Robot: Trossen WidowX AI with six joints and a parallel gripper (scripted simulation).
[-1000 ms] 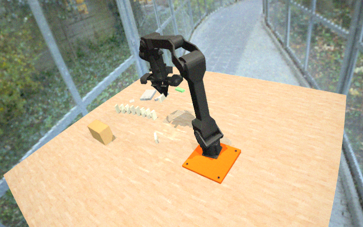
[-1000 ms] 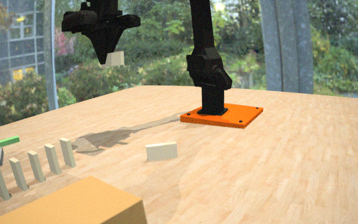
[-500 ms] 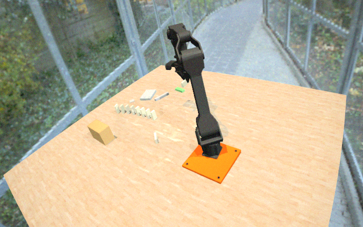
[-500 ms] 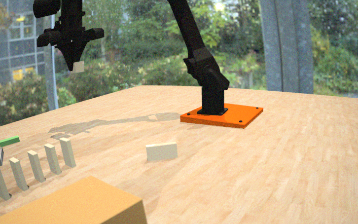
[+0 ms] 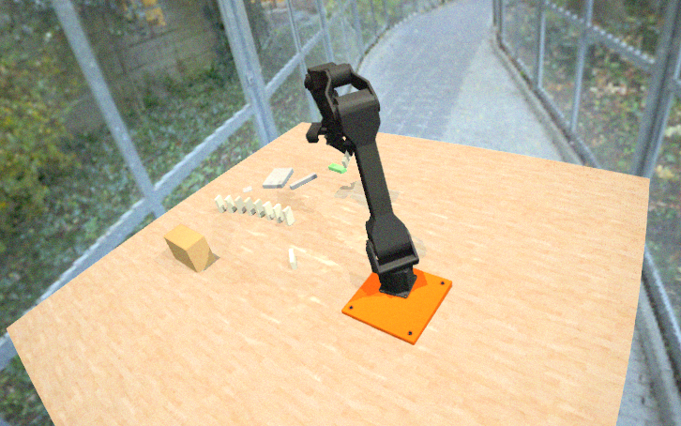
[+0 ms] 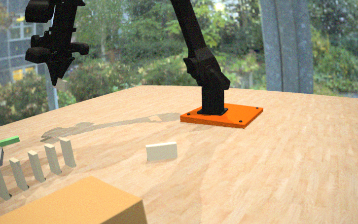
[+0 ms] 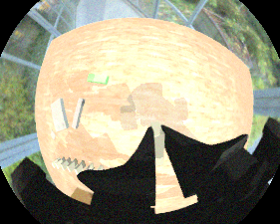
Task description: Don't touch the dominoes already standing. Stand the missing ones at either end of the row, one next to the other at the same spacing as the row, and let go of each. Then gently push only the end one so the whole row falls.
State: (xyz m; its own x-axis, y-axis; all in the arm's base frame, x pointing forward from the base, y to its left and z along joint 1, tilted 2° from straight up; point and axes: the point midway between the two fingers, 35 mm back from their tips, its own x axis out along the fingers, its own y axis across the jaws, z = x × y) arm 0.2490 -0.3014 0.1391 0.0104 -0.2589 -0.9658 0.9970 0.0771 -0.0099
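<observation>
My gripper tip is 130 mm short of the green block, 120 mm above it and 110 mm to the left of it. From my gripper tip the other things lie so: grey bar: 200 mm ahead, 120 mm below, 20 mm to the right; tan box: 390 mm to the left, 300 mm ahead, 90 mm below; flat pale plate: 300 mm ahead, 120 mm below, 20 mm to the right.
</observation>
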